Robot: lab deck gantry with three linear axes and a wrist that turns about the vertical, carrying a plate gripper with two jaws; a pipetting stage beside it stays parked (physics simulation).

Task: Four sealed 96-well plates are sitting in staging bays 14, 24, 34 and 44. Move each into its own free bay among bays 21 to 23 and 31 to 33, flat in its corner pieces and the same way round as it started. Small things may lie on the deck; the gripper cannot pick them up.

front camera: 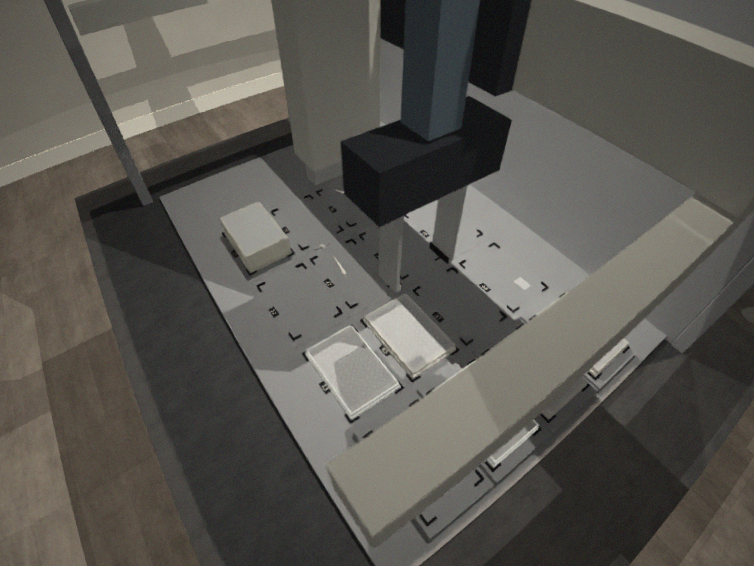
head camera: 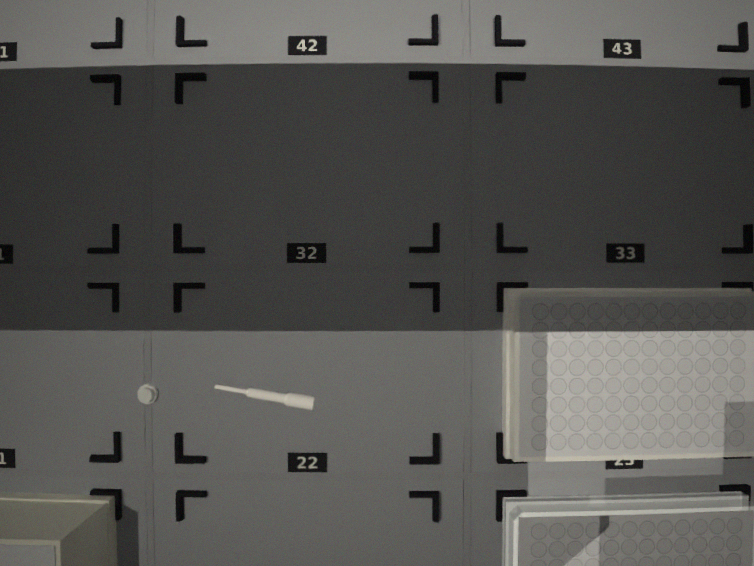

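Pixels of known places: gripper, fingertip midpoint: (front camera: 416, 267); robot's base, origin of the base link: (front camera: 224, 233).
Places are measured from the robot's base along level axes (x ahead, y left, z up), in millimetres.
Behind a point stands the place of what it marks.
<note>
A sealed plate (front camera: 409, 335) @(x 399, y 145, z 14 mm) (head camera: 633, 396) @(x 388, y 140, z 14 mm) lies flat in bay 23, its lower edge covering part of the label in the head view. Edges of two more plates show below the front beam in the front view: a nearer plate (front camera: 513, 444) @(x 615, y 144, z 29 mm) and a farther plate (front camera: 609, 359) @(x 616, y 354, z 28 mm). Their bay numbers are unreadable. The staging bay (front camera: 453, 502) @(x 621, y 40, z 15 mm) at the near end holds no plate; the stretch between the two plates also shows none. A fourth sealed plate cannot be made out. My gripper (front camera: 418, 269) @(x 392, y 150, z 160 mm) is shut and empty, raised over the deck's middle beyond bay 23; the head view does not show it.
A clear-lidded plate (front camera: 353, 371) @(x 401, y 41, z 14 mm) (head camera: 633, 542) @(x 390, y 68, z 14 mm) lies beside bay 23. A pale block (front camera: 255, 234) @(x 85, y 39, z 42 mm) (head camera: 27, 551) @(x 112, y 79, z 42 mm) stands below bay 21. A pipette tip (front camera: 339, 265) @(x 207, y 139, z 5 mm) (head camera: 267, 397) @(x 209, y 139, z 5 mm) lies in bay 22, a small cap (front camera: 322, 246) @(x 148, y 139, z 4 mm) (head camera: 147, 394) @(x 148, y 139, z 4 mm) left of it. A white card (front camera: 521, 283) @(x 424, y 377, z 1 mm) lies in bay 43.
</note>
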